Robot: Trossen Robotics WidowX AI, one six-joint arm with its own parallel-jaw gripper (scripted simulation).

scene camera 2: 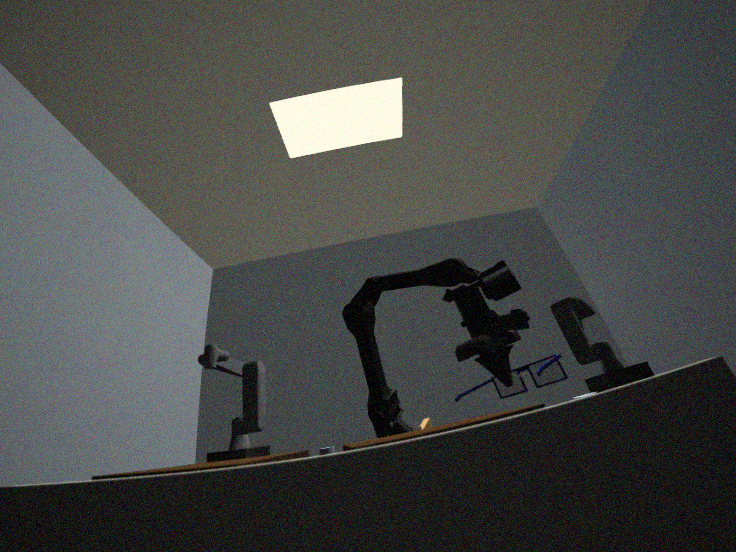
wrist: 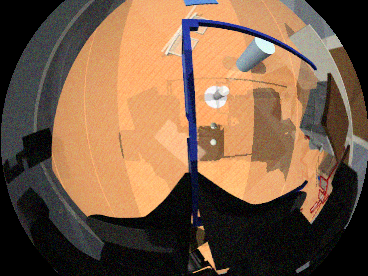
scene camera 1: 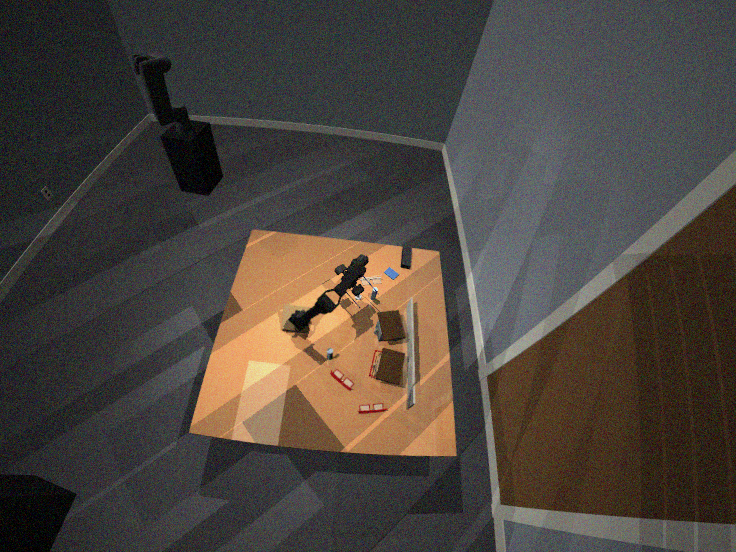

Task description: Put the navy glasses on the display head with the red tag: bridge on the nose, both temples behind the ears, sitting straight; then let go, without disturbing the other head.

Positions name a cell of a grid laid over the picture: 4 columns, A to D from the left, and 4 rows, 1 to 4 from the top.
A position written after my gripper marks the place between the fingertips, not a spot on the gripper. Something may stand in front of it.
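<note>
Visible here are a head (scene camera 1: C3) and a head (scene camera 1: C3). My gripper (scene camera 2: C3) is visible too, and the wrist view likewise shows my gripper (wrist: C3).
</note>
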